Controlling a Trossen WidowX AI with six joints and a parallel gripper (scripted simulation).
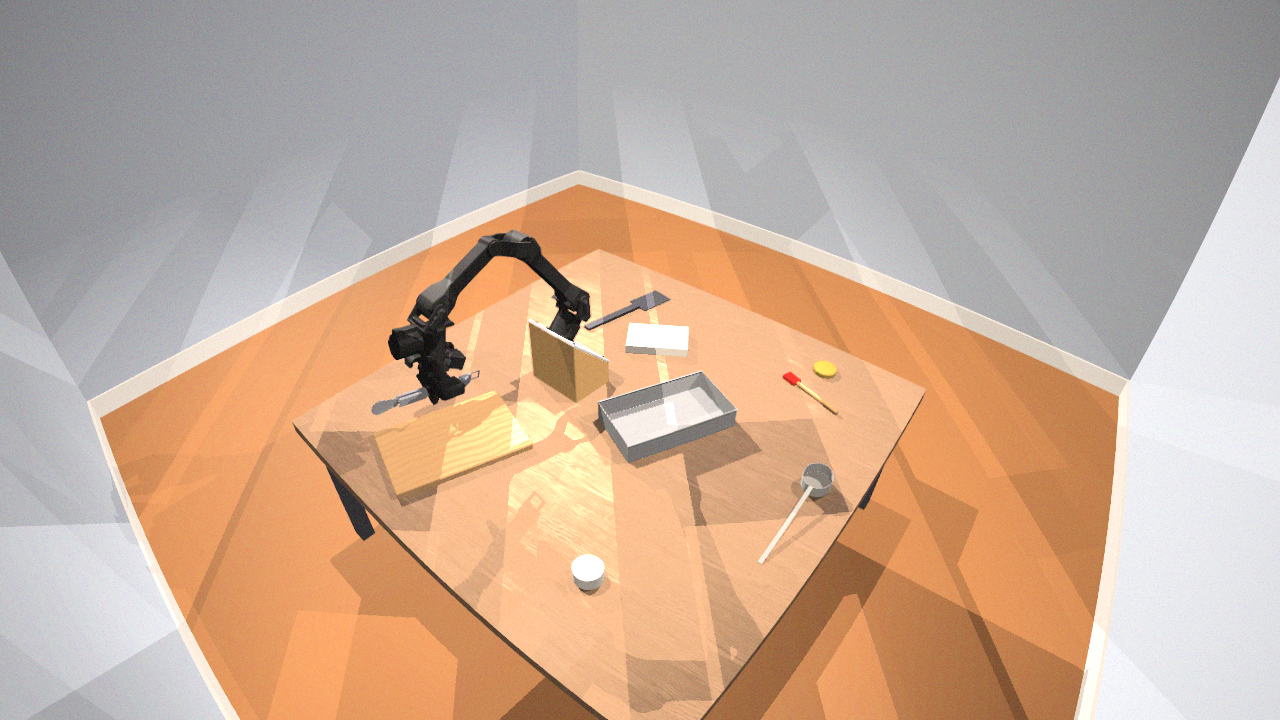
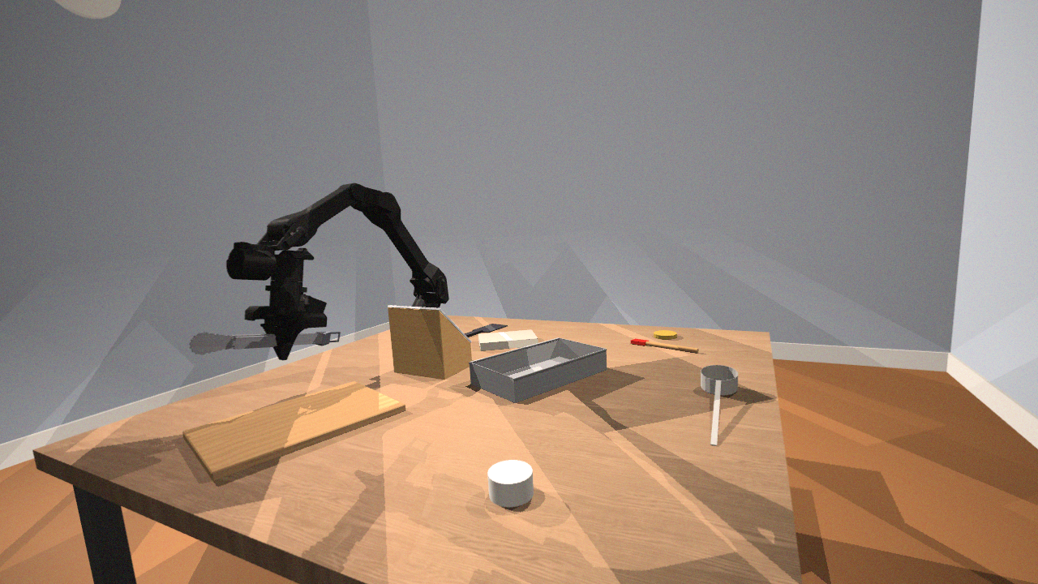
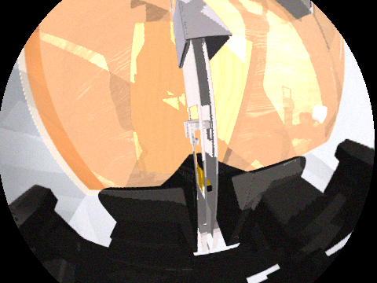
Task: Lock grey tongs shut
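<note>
Now: the wooden board 130 mm below my gripper tip and 20 mm to the left of it. Round my gripper tip: grey roasting tin: 420 mm ahead, 380 mm to the left, 110 mm below; white block: 670 mm to the left, 230 mm ahead, 130 mm below; dark spatula: 790 mm to the left, 140 mm below, 60 mm ahead.
</note>
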